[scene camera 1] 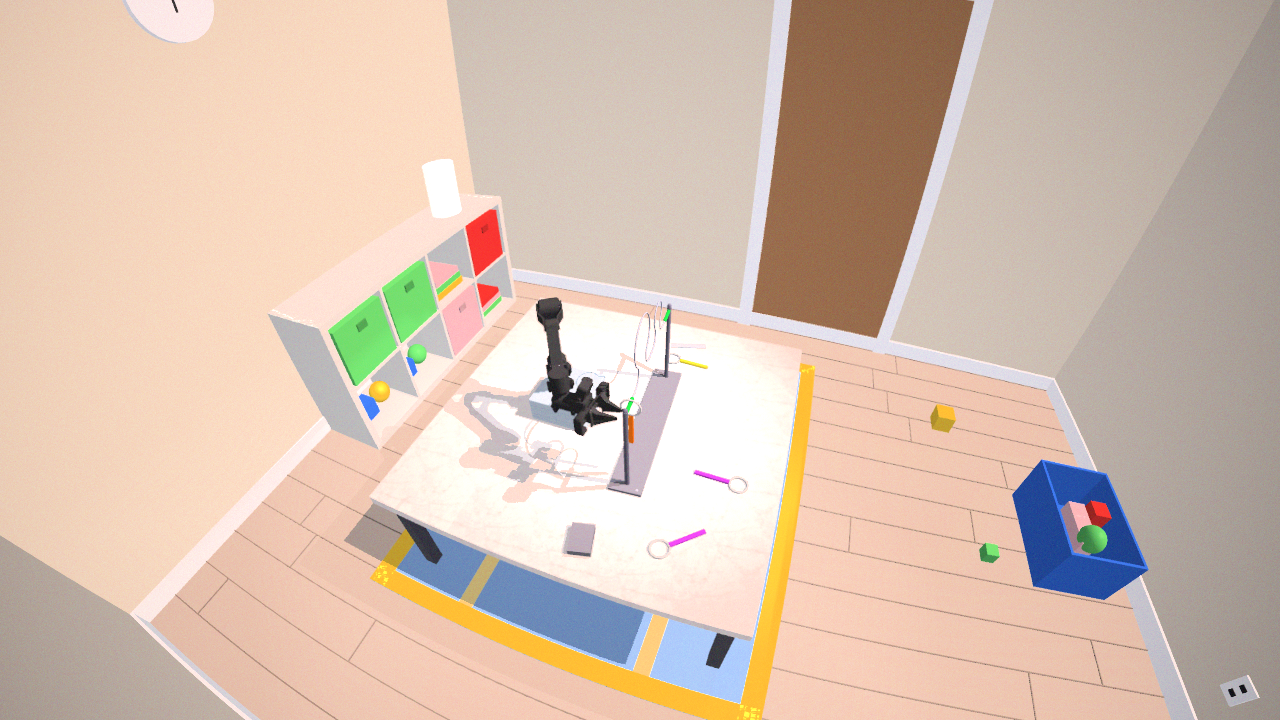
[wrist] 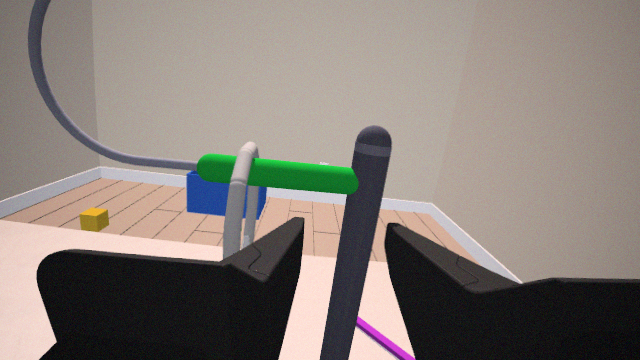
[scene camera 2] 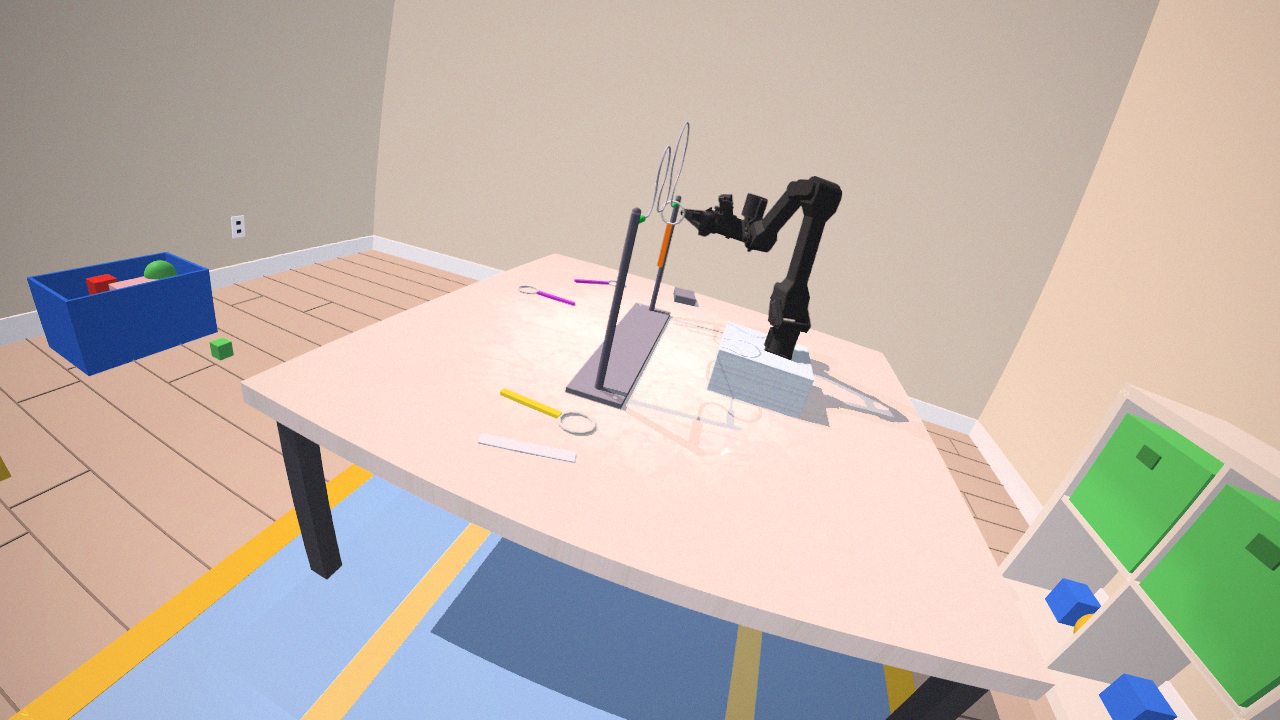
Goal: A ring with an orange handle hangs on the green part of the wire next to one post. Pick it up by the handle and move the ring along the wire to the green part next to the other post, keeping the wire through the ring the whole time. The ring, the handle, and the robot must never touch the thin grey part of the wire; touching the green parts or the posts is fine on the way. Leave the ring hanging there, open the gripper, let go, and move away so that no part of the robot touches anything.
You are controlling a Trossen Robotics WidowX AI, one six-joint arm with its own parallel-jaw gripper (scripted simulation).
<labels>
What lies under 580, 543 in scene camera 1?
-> A grey block.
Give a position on a white strip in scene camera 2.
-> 504, 443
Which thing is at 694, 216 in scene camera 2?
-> My gripper.
</labels>
